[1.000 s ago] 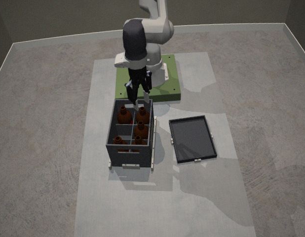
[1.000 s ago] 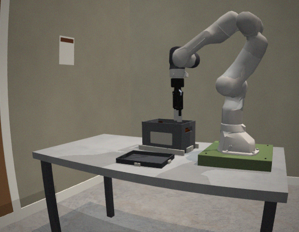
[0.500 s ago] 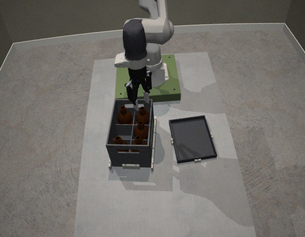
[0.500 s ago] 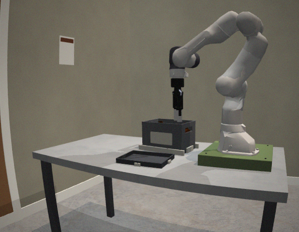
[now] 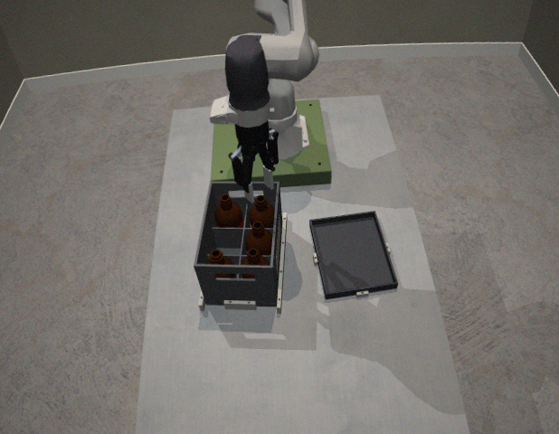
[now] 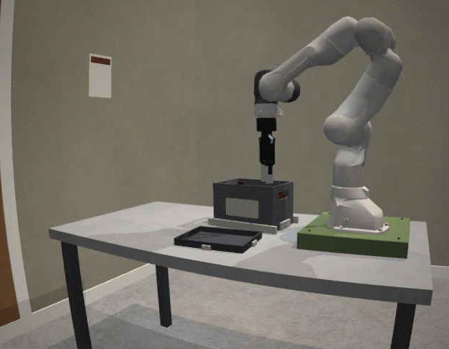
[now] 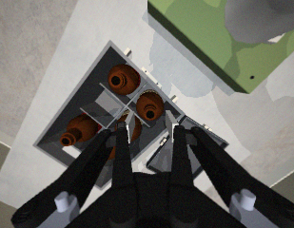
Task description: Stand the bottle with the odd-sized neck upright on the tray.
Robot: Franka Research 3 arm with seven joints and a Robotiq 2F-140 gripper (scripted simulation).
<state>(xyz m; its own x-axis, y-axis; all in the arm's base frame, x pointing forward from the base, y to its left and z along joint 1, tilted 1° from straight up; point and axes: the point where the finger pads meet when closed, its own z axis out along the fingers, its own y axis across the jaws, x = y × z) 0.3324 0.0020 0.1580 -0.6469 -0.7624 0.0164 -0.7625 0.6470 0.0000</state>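
My gripper is now 130 mm above the brown bottle and 90 mm to the left of it. Round my hand: black tray 240 mm to the left, 200 mm below, 40 mm ahead; dark grey crate 130 mm below, 90 mm ahead, 40 mm to the right; glass bottle 180 mm ahead, 130 mm below, 80 mm to the right.
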